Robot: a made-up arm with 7 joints.
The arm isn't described. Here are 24 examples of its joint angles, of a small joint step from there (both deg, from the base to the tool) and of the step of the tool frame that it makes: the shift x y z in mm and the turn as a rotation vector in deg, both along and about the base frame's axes.
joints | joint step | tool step
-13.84 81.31 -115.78 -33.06 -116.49 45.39 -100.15 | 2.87 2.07 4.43 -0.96 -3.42 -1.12 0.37 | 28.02 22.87 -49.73 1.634 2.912 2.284
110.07 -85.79 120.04 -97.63 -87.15 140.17 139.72 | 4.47 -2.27 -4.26 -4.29 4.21 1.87 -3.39 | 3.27 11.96 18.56 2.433 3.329 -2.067
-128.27 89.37 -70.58 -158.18 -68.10 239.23 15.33 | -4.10 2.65 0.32 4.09 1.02 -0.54 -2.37 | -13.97 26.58 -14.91 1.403 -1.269 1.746
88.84 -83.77 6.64 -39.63 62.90 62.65 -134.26 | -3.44 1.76 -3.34 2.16 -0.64 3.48 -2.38 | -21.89 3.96 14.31 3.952 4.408 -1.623
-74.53 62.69 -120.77 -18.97 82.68 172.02 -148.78 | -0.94 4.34 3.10 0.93 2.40 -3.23 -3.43 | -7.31 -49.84 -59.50 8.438 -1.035 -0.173
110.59 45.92 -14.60 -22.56 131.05 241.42 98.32 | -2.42 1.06 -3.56 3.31 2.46 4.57 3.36 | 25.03 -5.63 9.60 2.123 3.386 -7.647
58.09 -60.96 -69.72 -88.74 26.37 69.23 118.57 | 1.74 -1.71 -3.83 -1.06 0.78 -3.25 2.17 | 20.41 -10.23 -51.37 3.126 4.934 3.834
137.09 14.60 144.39 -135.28 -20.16 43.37 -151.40 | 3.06 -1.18 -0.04 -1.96 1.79 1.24 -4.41 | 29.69 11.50 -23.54 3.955 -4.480 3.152
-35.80 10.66 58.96 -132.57 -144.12 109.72 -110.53 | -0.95 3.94 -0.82 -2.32 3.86 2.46 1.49 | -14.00 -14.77 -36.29 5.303 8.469 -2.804
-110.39 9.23 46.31 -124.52 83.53 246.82 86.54 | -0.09 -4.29 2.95 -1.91 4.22 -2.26 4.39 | 21.70 28.38 13.79 -2.829 -5.193 0.727
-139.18 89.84 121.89 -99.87 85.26 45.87 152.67 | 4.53 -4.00 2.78 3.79 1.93 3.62 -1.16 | 35.15 8.43 52.40 1.088 0.317 1.612
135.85 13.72 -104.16 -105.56 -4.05 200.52 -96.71 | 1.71 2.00 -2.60 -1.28 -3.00 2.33 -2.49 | -14.37 3.30 -6.05 -4.976 -5.485 -0.096
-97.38 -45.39 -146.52 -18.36 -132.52 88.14 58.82 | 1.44 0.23 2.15 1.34 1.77 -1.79 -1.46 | -15.46 -11.87 15.59 0.368 4.434 1.499
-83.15 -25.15 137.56 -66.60 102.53 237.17 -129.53 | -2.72 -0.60 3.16 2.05 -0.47 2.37 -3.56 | -0.81 4.92 0.33 -2.614 -0.107 -2.042
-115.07 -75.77 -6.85 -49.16 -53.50 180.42 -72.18 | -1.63 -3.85 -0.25 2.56 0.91 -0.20 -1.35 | 40.78 34.36 -68.69 -5.862 2.241 -2.271
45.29 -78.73 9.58 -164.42 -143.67 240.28 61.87 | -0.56 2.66 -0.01 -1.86 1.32 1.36 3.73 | 10.26 7.51 -9.36 -3.052 7.333 -3.020
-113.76 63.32 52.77 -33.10 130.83 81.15 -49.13 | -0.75 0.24 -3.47 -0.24 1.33 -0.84 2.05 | -24.64 -0.75 -17.62 0.992 1.875 0.008
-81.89 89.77 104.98 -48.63 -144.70 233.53 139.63 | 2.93 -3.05 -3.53 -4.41 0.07 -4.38 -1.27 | 61.35 57.49 25.43 -3.445 4.827 3.141
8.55 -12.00 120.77 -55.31 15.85 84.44 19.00 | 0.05 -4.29 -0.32 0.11 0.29 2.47 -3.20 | -50.60 -8.63 -28.23 3.260 -2.918 2.758
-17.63 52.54 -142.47 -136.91 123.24 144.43 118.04 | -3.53 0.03 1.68 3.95 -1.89 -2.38 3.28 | -7.27 -16.67 30.11 0.398 1.085 1.917
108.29 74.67 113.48 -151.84 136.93 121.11 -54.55 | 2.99 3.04 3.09 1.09 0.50 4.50 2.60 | 12.22 -7.20 24.06 -1.058 -0.474 6.252
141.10 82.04 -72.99 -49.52 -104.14 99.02 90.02 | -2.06 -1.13 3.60 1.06 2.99 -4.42 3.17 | 12.15 9.79 2.64 2.808 7.335 1.605
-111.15 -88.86 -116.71 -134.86 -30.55 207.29 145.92 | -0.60 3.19 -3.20 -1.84 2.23 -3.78 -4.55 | 12.25 -3.12 -17.12 2.611 -5.955 4.693
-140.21 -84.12 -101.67 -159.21 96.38 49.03 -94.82 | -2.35 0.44 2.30 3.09 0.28 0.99 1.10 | 6.69 42.39 11.10 3.122 0.187 -4.017
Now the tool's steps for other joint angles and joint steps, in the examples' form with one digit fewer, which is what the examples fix.
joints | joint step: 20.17 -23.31 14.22 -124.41 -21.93 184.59 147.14 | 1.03 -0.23 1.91 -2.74 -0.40 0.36 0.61
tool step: -15.5 20.5 -25.3 -1.81 1.65 2.66
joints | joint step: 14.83 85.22 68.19 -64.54 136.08 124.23 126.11 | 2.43 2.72 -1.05 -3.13 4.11 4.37 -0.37
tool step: -76.4 16.9 -51.3 -5.11 8.46 6.17
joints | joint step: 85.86 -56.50 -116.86 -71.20 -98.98 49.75 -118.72 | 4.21 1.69 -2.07 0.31 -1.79 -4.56 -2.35
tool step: 34.7 23.3 9.5 0.00 5.45 0.37
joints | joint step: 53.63 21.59 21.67 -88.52 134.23 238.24 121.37 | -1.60 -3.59 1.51 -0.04 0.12 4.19 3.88
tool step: -12.5 -18.6 43.8 2.04 -1.03 -5.78
